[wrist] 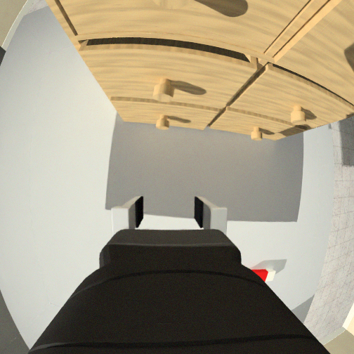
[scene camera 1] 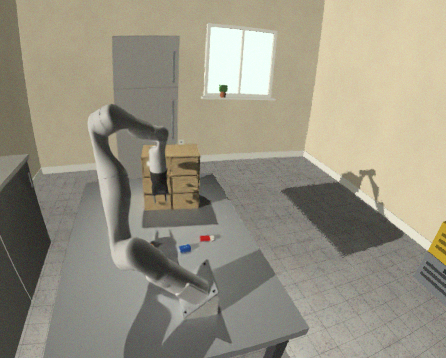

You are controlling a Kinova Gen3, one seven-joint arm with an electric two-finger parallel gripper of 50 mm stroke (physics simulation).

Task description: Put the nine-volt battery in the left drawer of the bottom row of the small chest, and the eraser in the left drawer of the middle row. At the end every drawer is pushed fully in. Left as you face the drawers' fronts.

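Places are measured from the arm's base along level axes (x ahead, y left, z up), in centimetres.
Where they show: gripper, fingertip midpoint: (scene camera 1: 160, 201); arm's base, link origin: (scene camera 1: 198, 291).
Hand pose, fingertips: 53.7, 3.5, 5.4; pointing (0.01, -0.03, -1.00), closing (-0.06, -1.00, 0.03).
Each offset is from my fingertips to the top centre of the thing, as dx, dy, dz. "spot": to the spot under its first point. Level surfaces: height alone.
The wooden chest @(spot: +17.7, -16.7, +18.1) (scene camera 1: 185, 150) (wrist: 210, 65) has two columns and three rows of drawers with round knobs. The left middle-row drawer (wrist: 125, 75) has a dark gap along its top edge; whether it is fully in I cannot tell. The left bottom-row drawer (wrist: 145, 111) looks shut. My gripper (scene camera 1: 160, 199) (wrist: 168, 207) is open and empty, in front of the chest's left column and above the table. The blue nine-volt battery @(-22.8, -6.2, -11.1) (scene camera 1: 185, 248) lies on the table near the arm's base. The red and white eraser @(-18.2, -18.2, -11.6) (scene camera 1: 206, 238) (wrist: 260, 274) lies right of it, partly hidden in the wrist view.
A small dark orange thing @(-16.5, +9.0, -11.5) (scene camera 1: 156, 244) lies left of the battery beside the arm. The grey table @(dz -12.9) (scene camera 1: 85, 280) (wrist: 50, 150) bears the chest at its far end and the arm's base (scene camera 1: 202, 305) at its near end. The chest casts a shadow in front.
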